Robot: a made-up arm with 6 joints.
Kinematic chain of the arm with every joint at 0, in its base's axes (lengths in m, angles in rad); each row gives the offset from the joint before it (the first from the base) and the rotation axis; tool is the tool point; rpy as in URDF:
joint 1: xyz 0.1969 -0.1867 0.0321 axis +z
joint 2: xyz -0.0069 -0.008 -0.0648 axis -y
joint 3: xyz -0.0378 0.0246 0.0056 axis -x
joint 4: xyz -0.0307 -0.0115 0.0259 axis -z
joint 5: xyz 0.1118 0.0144 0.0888 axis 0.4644 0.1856 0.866
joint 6: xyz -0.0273 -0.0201 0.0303 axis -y
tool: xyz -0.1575 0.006 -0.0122 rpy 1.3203 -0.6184 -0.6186
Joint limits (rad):
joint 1: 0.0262..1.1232
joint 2: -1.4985..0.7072
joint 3: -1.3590..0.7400
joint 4: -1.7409..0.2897
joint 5: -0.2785..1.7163
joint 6: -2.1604..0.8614
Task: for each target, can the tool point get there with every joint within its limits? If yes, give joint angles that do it. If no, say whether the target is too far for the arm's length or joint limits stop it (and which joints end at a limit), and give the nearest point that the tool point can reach.
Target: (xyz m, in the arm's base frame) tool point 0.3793 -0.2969 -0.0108
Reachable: yes | joints 1.0135 -0.0651 -0.9719 -0.5751 0.7654 -0.4881
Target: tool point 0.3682 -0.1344 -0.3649
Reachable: no: joint limits stop it (at a limit: joint 1, joint 2, joint 5) | nearest point 0.3721 -0.1432 -0.2114 | short by 0.154 m
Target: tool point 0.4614 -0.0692 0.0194
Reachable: yes | joints 0.9155 -1.1918 -0.5489 -0.2786 0.2217 -1.7694
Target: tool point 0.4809 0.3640 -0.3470
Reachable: no: too far | nearest point 0.3251 0.0766 -0.1491 | short by 0.382 m
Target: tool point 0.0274 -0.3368 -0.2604
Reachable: no: joint limits stop it (at a limit: joint 1, joint 3, joint 4, joint 5) | nearest point 0.0801 -0.3402 -0.1884 | short by 0.089 m
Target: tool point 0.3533 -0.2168 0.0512
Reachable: yes | joints 0.4804 -1.2851 -0.2050 -1.2958 0.2466 -0.1776
